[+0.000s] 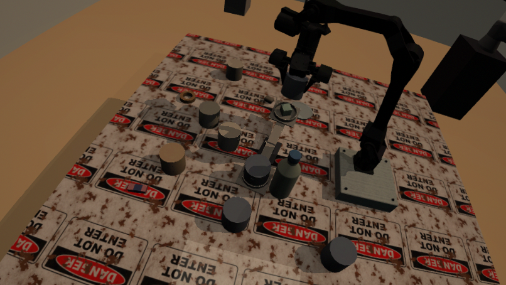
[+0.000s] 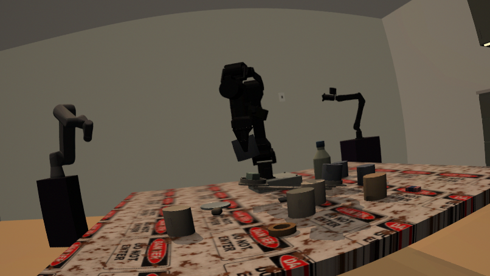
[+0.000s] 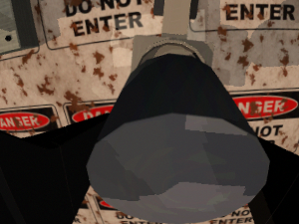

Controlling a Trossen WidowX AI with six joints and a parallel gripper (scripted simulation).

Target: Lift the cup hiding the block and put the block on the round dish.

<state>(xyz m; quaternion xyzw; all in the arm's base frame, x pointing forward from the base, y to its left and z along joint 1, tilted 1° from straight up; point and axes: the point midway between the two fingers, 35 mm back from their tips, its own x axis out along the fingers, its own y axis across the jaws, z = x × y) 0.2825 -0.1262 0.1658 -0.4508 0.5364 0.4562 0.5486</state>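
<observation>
Now: gripper tip 10 mm to the right of the green block and 80 mm above it. The rest, counted from my gripper tip: round grey dish: 60 mm behind, 110 mm to the right, 170 mm below; then small dark lump: 70 mm ahead, 120 mm to the right, 160 mm below; then green bottle: 30 mm behind, 270 mm to the left, 60 mm below.
</observation>
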